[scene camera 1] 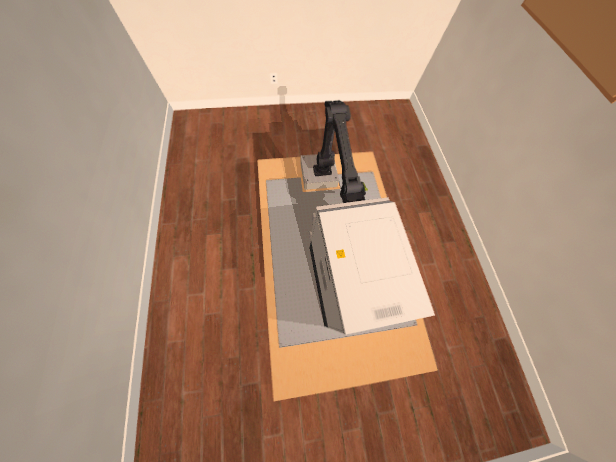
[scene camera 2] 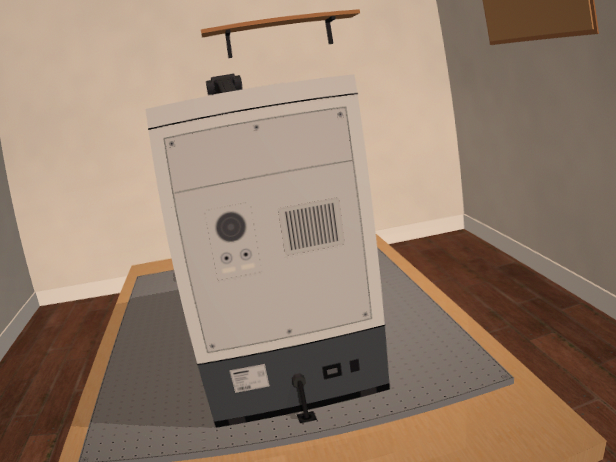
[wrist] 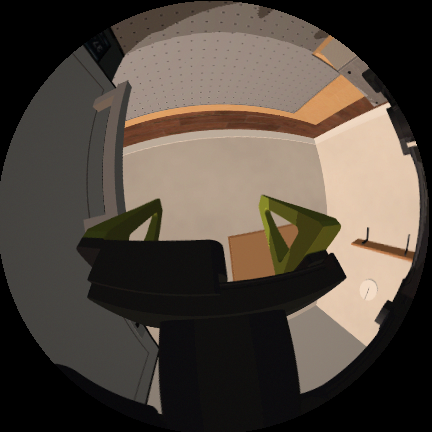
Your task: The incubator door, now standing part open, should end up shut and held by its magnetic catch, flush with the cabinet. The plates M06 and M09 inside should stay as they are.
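Places are measured from the arm's base along level axes (x up, y right, z ahead), in metres.
Pixels of known places: gripper, fingertip midpoint: [scene camera 1: 369,198] [wrist: 210,201]; arm's base at its link origin: [scene camera 1: 322,170].
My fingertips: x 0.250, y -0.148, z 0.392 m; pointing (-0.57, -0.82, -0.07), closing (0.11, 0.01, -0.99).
Note:
Ahead of a thing's pixels: the offset from my fingertips to its middle. "spot": to the spot under its first point. Level surfaces: height alone.
The incubator cabinet {dz +0.351, dx -0.045, dy +0.172 m} [scene camera 1: 377,295] [scene camera 2: 270,175] stands upright on the grey perforated board. Its door [scene camera 1: 327,207] [wrist: 45,200] lies nearly parallel to the cabinet front, with a thin dark line between them in scene camera 1. Whether it is flush or caught cannot be told. The long grey handle {spot: dz +0.067, dx -0.051, dy +0.037 m} [wrist: 119,150] stands out from the door face. My gripper [wrist: 210,201] is open and empty in front of the door. In the wrist view its left green finger overlaps the lower end of the handle; contact is unclear. Plates M06 and M09 are hidden inside the cabinet.
The arm's base plate [scene camera 1: 320,184] is in front of the door side. The perforated board {dx -0.319 m} [scene camera 1: 295,300] [scene camera 2: 440,340] lies on a wooden table top {dx -0.332 m} [scene camera 1: 350,360] [scene camera 2: 540,425]. A power cable {spot: dz +0.624, dx -0.273, dy +0.167 m} [scene camera 2: 303,397] leaves the cabinet's back. A wall shelf [scene camera 2: 280,22] hangs beyond.

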